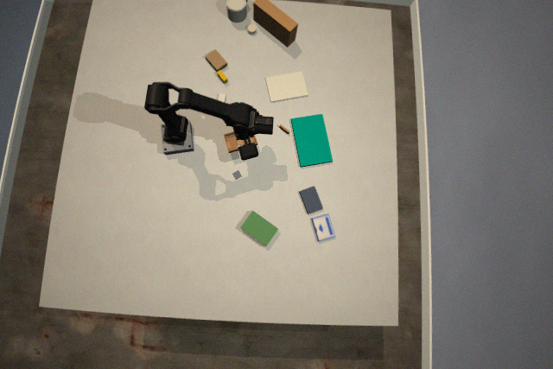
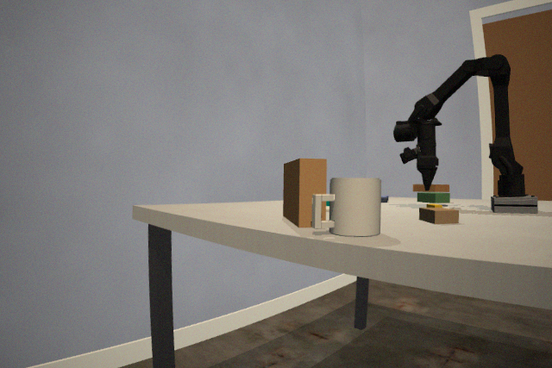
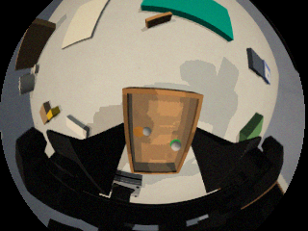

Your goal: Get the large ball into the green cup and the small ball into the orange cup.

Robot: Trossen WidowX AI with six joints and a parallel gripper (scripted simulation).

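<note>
My hand is 10 mm past the wooden puzzle and 30 mm above it. The rest, counted from my hand: yellow block (120 mm behind, 250 mm to the left, 70 mm below); then teal board (250 mm ahead, 50 mm to the left, 80 mm below); then grey square (10 mm behind, 120 mm to the right, 90 mm below).
</note>
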